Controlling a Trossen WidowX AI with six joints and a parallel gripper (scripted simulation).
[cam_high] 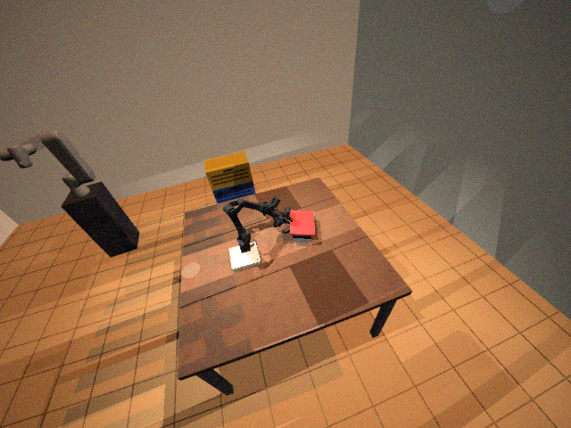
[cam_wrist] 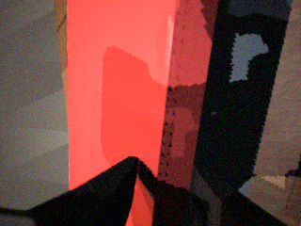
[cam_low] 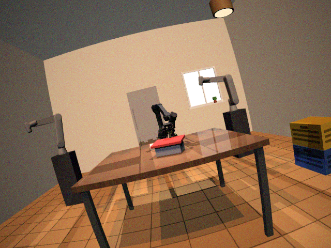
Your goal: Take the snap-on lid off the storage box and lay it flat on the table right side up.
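My gripper tip is 70 mm short of the red lid and 30 mm to the left of it. From my gripper tip the other things lie so: grey storage box (70 mm ahead, 50 mm below, 30 mm to the right).
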